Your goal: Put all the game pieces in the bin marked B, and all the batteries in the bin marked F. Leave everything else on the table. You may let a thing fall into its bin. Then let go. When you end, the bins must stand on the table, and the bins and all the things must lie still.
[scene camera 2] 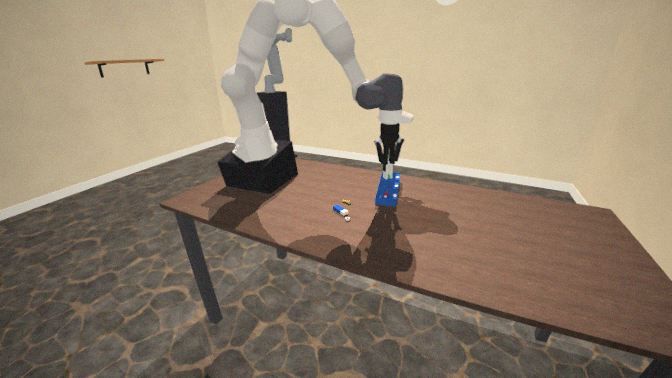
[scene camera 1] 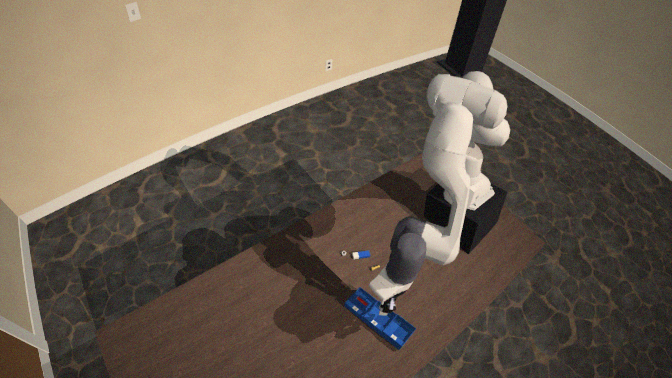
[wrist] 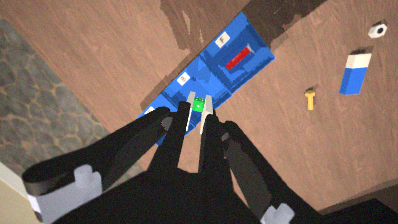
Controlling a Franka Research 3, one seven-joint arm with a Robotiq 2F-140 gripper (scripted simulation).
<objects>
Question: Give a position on a blue-and-white block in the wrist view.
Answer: At 356,66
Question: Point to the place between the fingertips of the gripper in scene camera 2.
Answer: At 387,177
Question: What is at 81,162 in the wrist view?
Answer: The gripper.
</objects>
